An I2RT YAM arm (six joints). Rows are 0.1 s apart.
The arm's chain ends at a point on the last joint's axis. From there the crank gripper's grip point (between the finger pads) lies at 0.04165 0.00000 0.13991 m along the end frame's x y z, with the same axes.
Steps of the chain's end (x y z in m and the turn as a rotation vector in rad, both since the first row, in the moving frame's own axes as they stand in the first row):
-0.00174, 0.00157, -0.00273, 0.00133, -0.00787, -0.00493
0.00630, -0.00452, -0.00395, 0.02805, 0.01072, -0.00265
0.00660, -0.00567, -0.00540, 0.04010, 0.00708, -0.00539
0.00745, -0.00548, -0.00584, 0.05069, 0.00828, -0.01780
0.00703, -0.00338, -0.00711, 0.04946, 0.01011, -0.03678
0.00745, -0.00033, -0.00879, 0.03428, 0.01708, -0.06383
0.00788, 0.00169, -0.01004, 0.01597, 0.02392, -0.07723
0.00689, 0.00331, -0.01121, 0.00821, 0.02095, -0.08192
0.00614, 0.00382, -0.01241, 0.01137, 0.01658, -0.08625
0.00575, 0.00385, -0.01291, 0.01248, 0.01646, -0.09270
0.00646, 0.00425, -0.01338, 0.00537, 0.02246, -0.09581
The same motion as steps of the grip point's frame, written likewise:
-0.00284, 0.00118, -0.00241, 0.00133, -0.00787, -0.00493
0.00779, -0.00855, -0.00446, 0.02805, 0.01072, -0.00265
0.00757, -0.01150, -0.00582, 0.04010, 0.00708, -0.00539
0.00854, -0.01331, -0.00639, 0.05069, 0.00828, -0.01780
0.00829, -0.01184, -0.00775, 0.04946, 0.01011, -0.03678
0.00959, -0.00784, -0.00965, 0.03428, 0.01708, -0.06383
0.01100, -0.00388, -0.01112, 0.01597, 0.02392, -0.07723
0.00962, -0.00136, -0.01213, 0.00821, 0.02095, -0.08192
0.00823, -0.00145, -0.01315, 0.01137, 0.01658, -0.08625
0.00778, -0.00185, -0.01365, 0.01248, 0.01646, -0.09270
0.00936, -0.00063, -0.01436, 0.00537, 0.02246, -0.09581

